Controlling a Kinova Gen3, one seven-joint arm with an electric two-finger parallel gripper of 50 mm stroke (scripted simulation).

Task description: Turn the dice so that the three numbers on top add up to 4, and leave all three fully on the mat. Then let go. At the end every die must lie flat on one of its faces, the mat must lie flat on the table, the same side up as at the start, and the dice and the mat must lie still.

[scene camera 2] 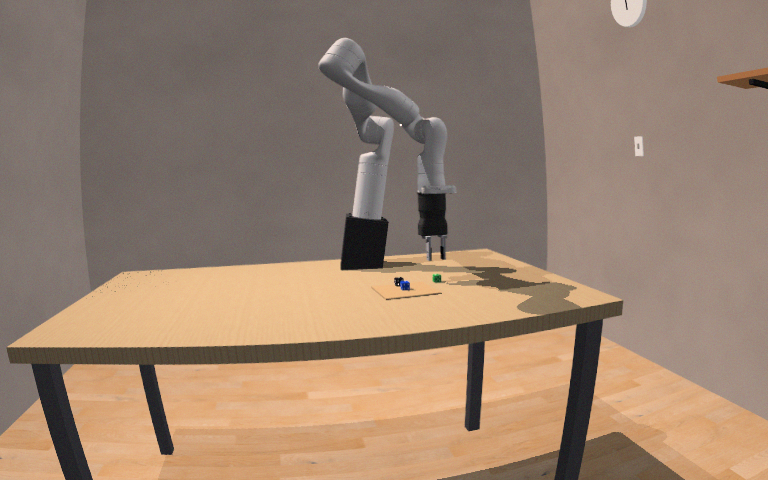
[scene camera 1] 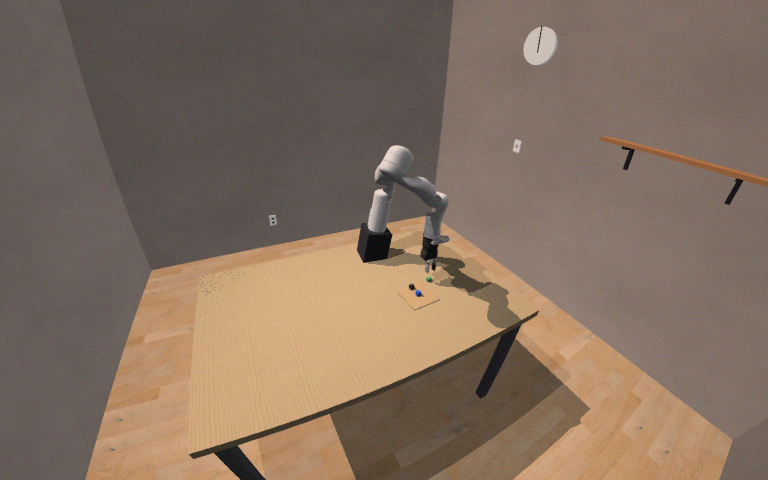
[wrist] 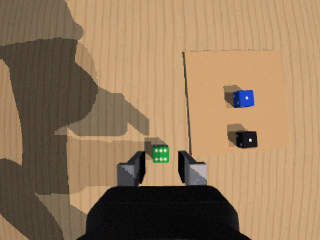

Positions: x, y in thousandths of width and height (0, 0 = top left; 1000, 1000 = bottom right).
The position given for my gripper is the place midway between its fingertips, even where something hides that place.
In view: my gripper (scene camera 2: 568, 541).
My gripper shows as well in the wrist view (wrist: 505, 673).
